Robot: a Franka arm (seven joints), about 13 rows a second.
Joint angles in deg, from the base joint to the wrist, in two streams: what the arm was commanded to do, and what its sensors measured. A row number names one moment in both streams.
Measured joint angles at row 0:
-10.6, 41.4, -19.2, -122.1, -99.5, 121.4, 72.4
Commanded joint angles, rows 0 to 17:
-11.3, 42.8, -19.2, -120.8, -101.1, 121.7, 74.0
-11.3, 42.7, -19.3, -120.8, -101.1, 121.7, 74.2
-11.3, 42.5, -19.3, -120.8, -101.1, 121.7, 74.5
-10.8, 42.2, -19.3, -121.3, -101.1, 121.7, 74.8
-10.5, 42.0, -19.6, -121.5, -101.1, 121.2, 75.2
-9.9, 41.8, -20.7, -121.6, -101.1, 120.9, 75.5
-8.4, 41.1, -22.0, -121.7, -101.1, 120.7, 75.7
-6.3, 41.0, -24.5, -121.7, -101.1, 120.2, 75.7
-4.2, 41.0, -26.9, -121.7, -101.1, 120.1, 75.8
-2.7, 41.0, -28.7, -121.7, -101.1, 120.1, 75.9
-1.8, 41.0, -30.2, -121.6, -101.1, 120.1, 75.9
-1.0, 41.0, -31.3, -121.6, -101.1, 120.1, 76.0
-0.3, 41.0, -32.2, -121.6, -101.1, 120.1, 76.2
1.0, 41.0, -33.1, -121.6, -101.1, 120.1, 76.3
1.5, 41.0, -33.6, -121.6, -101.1, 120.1, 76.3
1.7, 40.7, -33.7, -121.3, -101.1, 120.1, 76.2
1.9, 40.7, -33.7, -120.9, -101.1, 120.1, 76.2
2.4, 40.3, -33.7, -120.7, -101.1, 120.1, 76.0
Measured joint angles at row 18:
0.8, 41.5, -32.5, -120.7, -99.5, 121.3, 74.8
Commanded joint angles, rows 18 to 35:
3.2, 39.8, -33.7, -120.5, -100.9, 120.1, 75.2
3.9, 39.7, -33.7, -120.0, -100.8, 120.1, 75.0
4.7, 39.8, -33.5, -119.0, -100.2, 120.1, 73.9
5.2, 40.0, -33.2, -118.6, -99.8, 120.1, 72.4
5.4, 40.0, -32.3, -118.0, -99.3, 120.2, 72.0
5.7, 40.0, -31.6, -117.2, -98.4, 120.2, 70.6
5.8, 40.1, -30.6, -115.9, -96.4, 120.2, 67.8
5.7, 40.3, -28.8, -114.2, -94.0, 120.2, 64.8
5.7, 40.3, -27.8, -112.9, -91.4, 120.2, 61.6
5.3, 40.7, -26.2, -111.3, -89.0, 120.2, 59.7
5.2, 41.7, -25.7, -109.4, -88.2, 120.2, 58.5
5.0, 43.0, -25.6, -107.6, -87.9, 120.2, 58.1
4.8, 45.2, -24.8, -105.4, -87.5, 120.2, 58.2
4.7, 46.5, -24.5, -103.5, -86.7, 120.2, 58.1
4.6, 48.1, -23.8, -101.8, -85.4, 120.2, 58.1
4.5, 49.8, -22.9, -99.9, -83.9, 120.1, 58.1
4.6, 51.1, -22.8, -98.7, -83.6, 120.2, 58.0
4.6, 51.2, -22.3, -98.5, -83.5, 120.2, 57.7
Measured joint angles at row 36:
4.9, 48.9, -22.9, -101.9, -84.9, 121.4, 59.3
